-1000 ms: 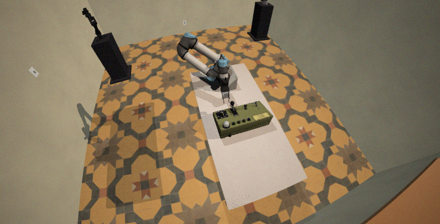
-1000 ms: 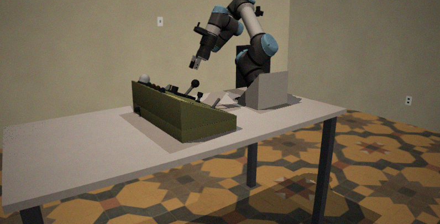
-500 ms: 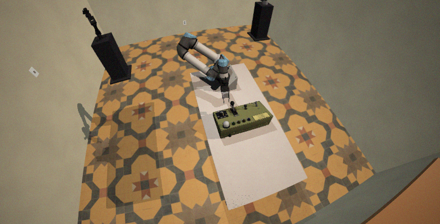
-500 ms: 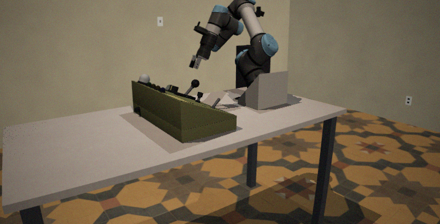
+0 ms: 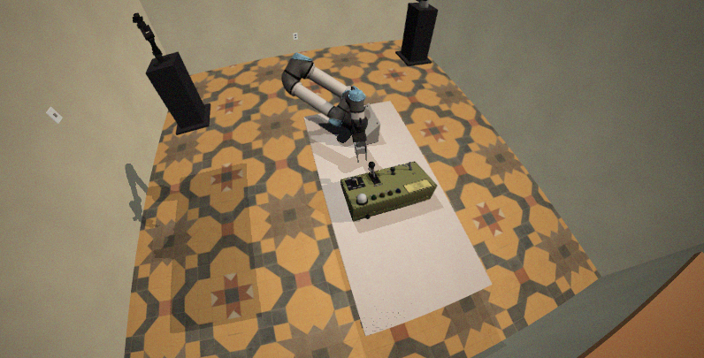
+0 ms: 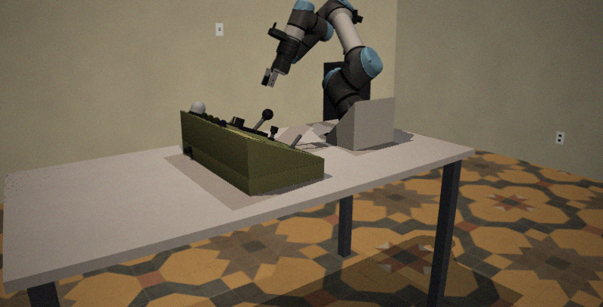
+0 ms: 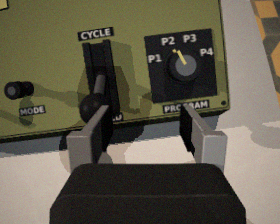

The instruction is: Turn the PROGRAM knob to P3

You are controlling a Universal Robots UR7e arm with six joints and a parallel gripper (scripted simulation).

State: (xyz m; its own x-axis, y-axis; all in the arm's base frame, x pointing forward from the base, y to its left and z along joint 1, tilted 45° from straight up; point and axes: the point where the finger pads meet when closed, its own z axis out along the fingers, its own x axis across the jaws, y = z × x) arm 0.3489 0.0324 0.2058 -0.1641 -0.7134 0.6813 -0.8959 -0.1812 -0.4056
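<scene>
The ball-topped lever is 14 cm below my hand, 7 cm ahead of it and 6 cm to the left of it. Also, from my hand: black mode knob 17 cm to the left, 14 cm below, 10 cm ahead; thin lever 29 cm to the left, 15 cm below, 10 cm ahead; olive console 17 cm below, 13 cm ahead, 12 cm to the left.
</scene>
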